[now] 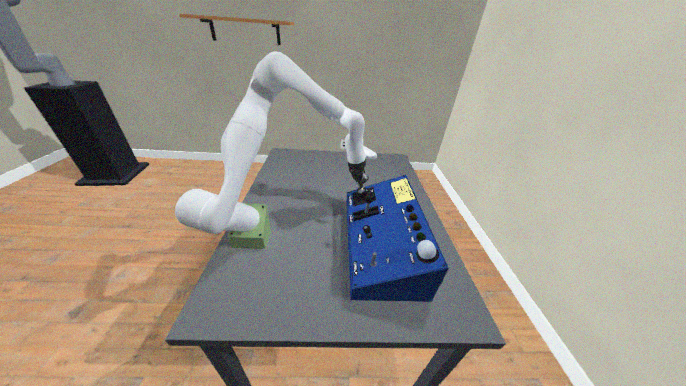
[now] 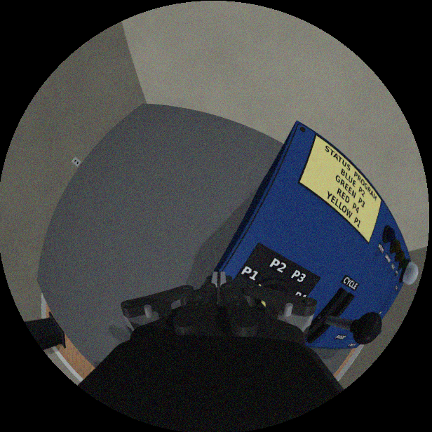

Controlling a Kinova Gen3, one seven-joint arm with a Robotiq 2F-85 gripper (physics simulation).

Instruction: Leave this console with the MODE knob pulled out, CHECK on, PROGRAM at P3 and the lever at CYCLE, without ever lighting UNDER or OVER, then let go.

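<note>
The blue console (image 1: 390,240) (image 2: 280,215) stands on the table. My gripper (image 1: 362,190) (image 2: 218,279) is shut and empty, its tips low at the PROGRAM plate (image 1: 371,196) (image 2: 260,254), on its P1 side. The gripper hides most of the PROGRAM knob; small bits of its yellow pointer (image 2: 263,303) show, so its setting is unclear. The lever's black ball (image 2: 366,328) sticks out from the slot (image 2: 343,298), its stem near mid-slot, below the CYCLE label. The MODE knob (image 1: 367,230) and the CHECK switch (image 1: 374,259) are too small to read. Contact is unclear.
A yellow card (image 1: 402,191) (image 2: 342,187) lists status colours and programs. The dome (image 1: 427,249) (image 2: 410,273) looks white. Several small lamps (image 1: 417,226) look dark. My arm's green base (image 1: 250,239) stands at the table's (image 1: 300,300) left edge.
</note>
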